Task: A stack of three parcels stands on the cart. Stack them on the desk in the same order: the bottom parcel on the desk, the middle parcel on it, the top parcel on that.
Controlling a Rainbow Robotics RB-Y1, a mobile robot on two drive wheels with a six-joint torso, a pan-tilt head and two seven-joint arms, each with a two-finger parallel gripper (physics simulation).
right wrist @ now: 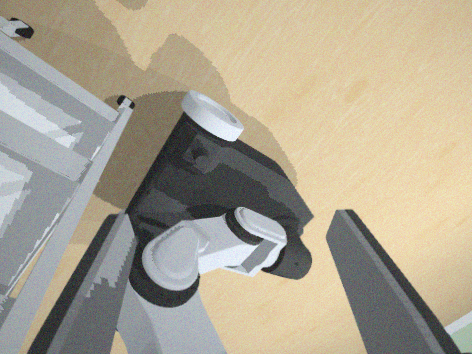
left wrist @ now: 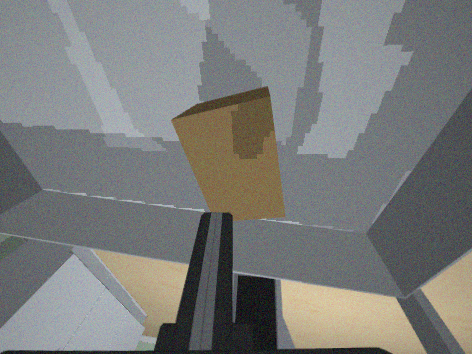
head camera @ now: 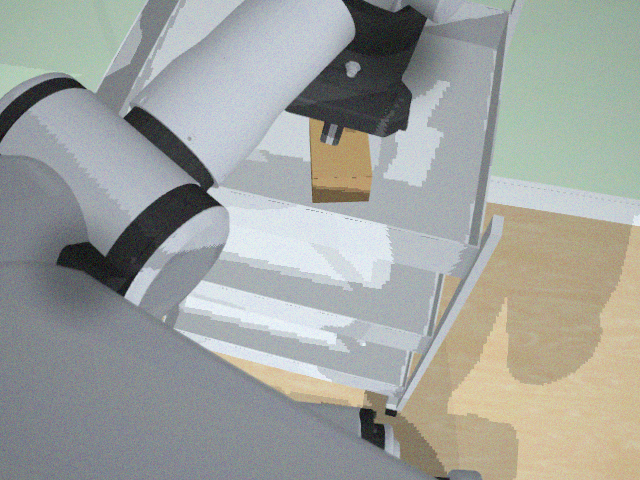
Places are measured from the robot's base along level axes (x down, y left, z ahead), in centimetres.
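Where they show: left gripper, between the fingertips: (left wrist: 217, 222) (head camera: 330, 136); right gripper, between the fingertips: (right wrist: 234, 226).
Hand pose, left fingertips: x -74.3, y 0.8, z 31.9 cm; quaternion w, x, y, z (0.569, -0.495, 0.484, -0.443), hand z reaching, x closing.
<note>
After its pixels a point has its place.
A brown box-shaped parcel (head camera: 341, 160) @(x -71.4, y -0.4, z 31.1 cm) (left wrist: 240, 170) @(x -71.4, y -0.4, z 33.9 cm) lies in the top tray of the grey-white cart (head camera: 485, 170) @(x -70.7, y -15.5, z 32.1 cm) (left wrist: 310, 257) @(x -70.6, y -6.6, z 23.0 cm) (right wrist: 50, 150) @(x -42.7, y -15.2, z 28.8 cm). Whether other parcels lie under it cannot be told. My left gripper (head camera: 329, 140) @(x -74.3, y 0.8, z 31.9 cm) (left wrist: 217, 222) @(x -74.3, y 0.8, z 31.9 cm) is shut and empty. It is over the parcel in the head view, and its fingertips overlap the parcel's near edge in the left wrist view; the height between them is hard to judge. My right gripper (right wrist: 234, 226) @(x -74.2, y -37.1, z 14.7 cm) is wide open and empty, away from the parcel. The desk cannot be made out with certainty.
The cart's raised tray walls surround the parcel, and lower shelves show beneath. A white panelled surface (left wrist: 65, 310) @(x -44.4, y 159.2, z -112.7 cm) is at the lower left of the left wrist view. The robot's dark wheeled base (right wrist: 215, 175) @(x -16.9, y -11.9, z -9.3 cm) stands on the wooden floor (head camera: 558, 248) @(x -0.1, y -49.5, z 61.1 cm) (right wrist: 380, 125) @(x -0.1, y -58.2, z -64.5 cm) beside the cart.
</note>
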